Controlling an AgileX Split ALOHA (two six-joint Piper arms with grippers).
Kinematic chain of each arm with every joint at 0, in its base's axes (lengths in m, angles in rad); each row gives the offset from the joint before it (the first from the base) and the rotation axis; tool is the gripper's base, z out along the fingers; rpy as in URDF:
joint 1: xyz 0 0 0.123 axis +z
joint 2: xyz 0 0 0 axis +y
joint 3: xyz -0.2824 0 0.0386 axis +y
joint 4: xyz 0.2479 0 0.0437 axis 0.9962 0 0.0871
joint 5: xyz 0 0 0 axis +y
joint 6: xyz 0.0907 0 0.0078 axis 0.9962 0 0.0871
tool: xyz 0 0 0 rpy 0 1.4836 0
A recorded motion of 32 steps. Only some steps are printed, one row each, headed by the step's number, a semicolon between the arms.
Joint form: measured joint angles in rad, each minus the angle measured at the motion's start. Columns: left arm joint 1, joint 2, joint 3, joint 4, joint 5, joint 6; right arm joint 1, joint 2, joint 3, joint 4, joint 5, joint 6.
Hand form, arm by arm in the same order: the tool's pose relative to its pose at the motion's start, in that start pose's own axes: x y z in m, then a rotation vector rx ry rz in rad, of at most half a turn. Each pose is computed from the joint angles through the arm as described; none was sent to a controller.
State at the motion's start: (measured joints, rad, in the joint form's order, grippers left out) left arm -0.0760 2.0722 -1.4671 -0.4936 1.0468 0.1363; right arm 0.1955 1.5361 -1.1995 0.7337 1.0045 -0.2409
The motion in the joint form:
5: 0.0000 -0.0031 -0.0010 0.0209 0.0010 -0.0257; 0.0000 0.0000 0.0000 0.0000 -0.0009 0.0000
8: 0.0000 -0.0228 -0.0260 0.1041 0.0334 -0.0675; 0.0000 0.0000 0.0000 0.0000 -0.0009 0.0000
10: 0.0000 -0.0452 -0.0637 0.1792 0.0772 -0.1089; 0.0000 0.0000 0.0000 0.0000 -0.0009 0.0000
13: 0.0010 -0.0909 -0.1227 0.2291 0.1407 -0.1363; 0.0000 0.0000 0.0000 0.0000 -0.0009 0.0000
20: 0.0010 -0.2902 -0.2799 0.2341 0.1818 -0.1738; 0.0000 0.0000 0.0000 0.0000 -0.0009 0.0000
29: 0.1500 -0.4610 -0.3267 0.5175 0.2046 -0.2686; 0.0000 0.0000 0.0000 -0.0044 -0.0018 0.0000
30: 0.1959 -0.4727 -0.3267 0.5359 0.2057 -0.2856; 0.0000 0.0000 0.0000 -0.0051 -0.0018 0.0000
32: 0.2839 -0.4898 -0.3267 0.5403 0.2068 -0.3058; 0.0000 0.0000 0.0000 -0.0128 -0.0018 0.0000
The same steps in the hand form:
5: 0.0002 0.0010 -0.0014 -0.0173 -0.0005 -0.0136; -0.0001 0.0000 0.0000 0.0002 -0.0009 0.0000
8: 0.0000 0.0012 -0.0141 -0.0815 -0.0024 0.0013; -0.0001 0.0000 0.0000 0.0002 -0.0009 0.0000
10: -0.0010 -0.0009 -0.0309 -0.1396 -0.0119 0.0127; -0.0001 0.0000 0.0000 0.0002 -0.0009 0.0000
13: -0.0009 -0.0106 -0.0613 -0.1736 -0.0474 0.0341; -0.0001 0.0000 0.0000 0.0002 -0.0009 0.0000
20: 0.0186 -0.0583 -0.1722 -0.1347 -0.3441 0.1116; -0.0001 0.0000 0.0000 0.0002 -0.0009 0.0000
29: 0.0577 -0.0159 -0.2700 -0.4102 -0.6052 -0.0351; -0.0001 -0.0004 0.0000 0.0040 -0.0009 -0.0024
30: 0.0623 -0.0024 -0.2805 -0.4360 -0.6303 -0.0921; -0.0001 -0.0004 0.0000 0.0046 -0.0007 -0.0027
32: 0.0714 0.0212 -0.2975 -0.4588 -0.6695 -0.1917; 0.0001 -0.0010 0.0000 0.0109 0.0008 -0.0069

